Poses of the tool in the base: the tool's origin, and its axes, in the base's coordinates. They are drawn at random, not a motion.
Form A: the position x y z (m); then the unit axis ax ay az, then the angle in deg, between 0 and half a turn.
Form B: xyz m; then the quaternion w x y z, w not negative. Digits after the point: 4 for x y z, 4 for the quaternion.
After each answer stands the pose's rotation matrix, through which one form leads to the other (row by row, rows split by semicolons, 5 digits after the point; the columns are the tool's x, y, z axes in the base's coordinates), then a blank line. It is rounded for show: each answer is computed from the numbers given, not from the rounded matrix.
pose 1, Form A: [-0.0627 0.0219 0.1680 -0.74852 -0.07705 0.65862 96.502]
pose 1, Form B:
[-0.0627 0.0219 0.1680 0.6659 -0.5584 -0.0575 0.4914]
0.51049 -0.59018 -0.62537; 0.71859 -0.10663 0.68721; -0.47226 -0.80020 0.36966

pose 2, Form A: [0.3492 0.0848 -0.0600 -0.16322 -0.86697 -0.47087 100.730]
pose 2, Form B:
[0.3492 0.0848 -0.0600 0.6379 -0.1257 -0.6677 -0.3626]
-0.15458 0.63049 -0.76065; -0.29478 0.70540 0.64460; 0.94298 0.32387 0.07682

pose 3, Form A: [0.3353 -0.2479 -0.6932 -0.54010 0.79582 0.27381 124.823]
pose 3, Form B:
[0.3353 -0.2479 -0.6932 0.4631 -0.4787 0.7053 0.2427]
-0.11276 -0.90004 0.42097; -0.45049 0.42394 0.78571; -0.88563 -0.10104 -0.45326

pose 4, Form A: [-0.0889 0.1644 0.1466 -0.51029 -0.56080 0.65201 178.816]
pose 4, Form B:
[-0.0889 0.1644 0.1466 0.0103 -0.5103 -0.5608 0.6520]
-0.47906 0.55880 -0.67694; 0.58575 -0.37087 -0.72067; -0.65376 -0.74175 -0.14965

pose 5, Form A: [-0.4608 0.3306 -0.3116 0.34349 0.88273 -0.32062 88.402]
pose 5, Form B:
[-0.4608 0.3306 -0.3116 0.7169 0.2395 0.6154 -0.2235]
0.14258 0.61525 0.77533; -0.02574 0.78537 -0.61849; -0.98945 0.06823 0.12782

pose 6, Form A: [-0.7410 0.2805 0.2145 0.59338 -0.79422 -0.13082 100.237]
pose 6, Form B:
[-0.7410 0.2805 0.2145 0.6412 0.4553 -0.6095 -0.1004]
0.23696 -0.42629 -0.87300; -0.68377 0.56517 -0.46157; 0.69016 0.70630 -0.15756

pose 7, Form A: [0.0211 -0.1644 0.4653 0.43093 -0.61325 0.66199 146.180]
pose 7, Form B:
[0.0211 -0.1644 0.4653 0.2909 0.4123 -0.5867 0.6334]
-0.49081 -0.85227 0.18094; -0.11536 -0.14228 -0.98308; 0.86359 -0.50338 -0.02849

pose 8, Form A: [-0.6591 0.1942 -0.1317 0.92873 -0.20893 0.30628 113.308]
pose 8, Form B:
[-0.6591 0.1942 -0.1317 0.5497 0.7758 -0.1745 0.2559]
0.80815 -0.55210 0.20512; 0.01047 -0.33475 -0.94225; 0.58888 0.76363 -0.26475

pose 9, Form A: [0.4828 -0.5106 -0.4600 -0.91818 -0.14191 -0.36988 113.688]
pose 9, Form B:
[0.4828 -0.5106 -0.4600 0.5469 -0.7687 -0.1188 -0.3097]
0.78000 0.52136 0.34610; -0.15607 -0.37353 0.91440; 0.60601 -0.76724 -0.20998

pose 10, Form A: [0.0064 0.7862 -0.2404 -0.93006 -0.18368 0.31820 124.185]
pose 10, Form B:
[0.0064 0.7862 -0.2404 0.4680 -0.8219 -0.1623 0.2812]
0.78916 0.00360 -0.61417; 0.53004 -0.50917 0.67808; -0.31028 -0.86066 -0.40373

